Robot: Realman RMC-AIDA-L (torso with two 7-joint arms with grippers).
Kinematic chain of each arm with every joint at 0, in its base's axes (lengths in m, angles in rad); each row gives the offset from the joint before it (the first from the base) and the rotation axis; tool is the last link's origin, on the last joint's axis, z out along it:
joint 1: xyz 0 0 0.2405 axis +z
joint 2: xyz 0 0 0 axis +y
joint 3: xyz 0 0 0.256 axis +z
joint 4: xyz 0 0 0 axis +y
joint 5: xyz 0 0 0.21 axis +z
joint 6: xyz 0 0 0 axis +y
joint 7: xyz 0 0 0.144 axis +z
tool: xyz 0 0 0
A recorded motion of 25 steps. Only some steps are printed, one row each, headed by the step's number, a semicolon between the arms.
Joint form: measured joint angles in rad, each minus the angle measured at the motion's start. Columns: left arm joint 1, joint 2, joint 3, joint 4, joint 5, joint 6, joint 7; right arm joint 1, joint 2, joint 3, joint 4, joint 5, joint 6, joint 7.
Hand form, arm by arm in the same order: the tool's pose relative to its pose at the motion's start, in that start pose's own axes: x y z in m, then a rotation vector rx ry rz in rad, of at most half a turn. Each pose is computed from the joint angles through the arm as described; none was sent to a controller.
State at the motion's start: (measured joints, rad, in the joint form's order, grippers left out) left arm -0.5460 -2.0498 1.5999 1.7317 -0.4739 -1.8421 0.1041; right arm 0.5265 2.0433 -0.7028 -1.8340 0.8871 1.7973 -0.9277
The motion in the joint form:
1: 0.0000 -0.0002 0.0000 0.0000 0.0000 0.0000 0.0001; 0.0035 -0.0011 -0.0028 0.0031 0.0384 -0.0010 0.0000
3: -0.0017 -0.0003 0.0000 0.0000 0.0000 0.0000 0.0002; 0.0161 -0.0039 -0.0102 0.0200 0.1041 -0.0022 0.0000
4: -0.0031 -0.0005 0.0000 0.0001 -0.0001 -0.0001 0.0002; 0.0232 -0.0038 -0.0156 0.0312 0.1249 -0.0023 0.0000
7: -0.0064 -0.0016 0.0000 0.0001 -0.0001 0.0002 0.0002; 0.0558 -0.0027 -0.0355 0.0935 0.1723 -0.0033 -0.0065
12: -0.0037 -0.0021 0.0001 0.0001 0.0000 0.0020 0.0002; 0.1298 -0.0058 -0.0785 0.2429 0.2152 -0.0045 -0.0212
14: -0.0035 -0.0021 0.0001 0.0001 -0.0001 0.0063 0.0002; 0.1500 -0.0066 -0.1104 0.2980 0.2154 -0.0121 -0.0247
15: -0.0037 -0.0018 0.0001 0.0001 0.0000 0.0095 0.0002; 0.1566 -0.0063 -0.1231 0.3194 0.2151 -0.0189 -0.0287
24: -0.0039 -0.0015 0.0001 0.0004 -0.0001 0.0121 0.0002; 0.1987 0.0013 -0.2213 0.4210 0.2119 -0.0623 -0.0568
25: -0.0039 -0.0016 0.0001 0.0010 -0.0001 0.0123 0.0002; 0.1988 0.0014 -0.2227 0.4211 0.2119 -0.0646 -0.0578
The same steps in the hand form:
1: 0.0000 0.0001 0.0000 -0.0002 0.0000 0.0001; -0.0054 0.0033 0.0008 -0.0255 -0.0304 -0.0113
3: 0.0005 0.0003 -0.0002 0.0001 0.0010 0.0016; -0.0153 0.0091 0.0039 -0.0793 -0.0819 -0.0285
4: 0.0009 0.0005 -0.0004 0.0001 0.0018 0.0028; -0.0188 0.0116 0.0063 -0.1036 -0.0977 -0.0330
7: 0.0020 0.0012 -0.0008 -0.0001 0.0042 0.0056; -0.0279 0.0181 0.0185 -0.1889 -0.1322 -0.0366
12: 0.0015 0.0011 -0.0004 -0.0010 0.0045 0.0036; -0.0404 0.0280 0.0461 -0.3414 -0.1484 -0.0260
14: 0.0021 0.0010 -0.0003 -0.0007 0.0087 0.0034; -0.0418 0.0329 0.0584 -0.3899 -0.1309 -0.0202
15: 0.0026 0.0008 -0.0004 0.0001 0.0119 0.0035; -0.0420 0.0347 0.0633 -0.4052 -0.1255 -0.0188
24: 0.0030 0.0008 -0.0005 0.0007 0.0148 0.0038; -0.0470 0.0525 0.0927 -0.4941 -0.0866 -0.0490
25: 0.0031 0.0008 -0.0006 0.0007 0.0156 0.0041; -0.0472 0.0526 0.0930 -0.4931 -0.0874 -0.0504

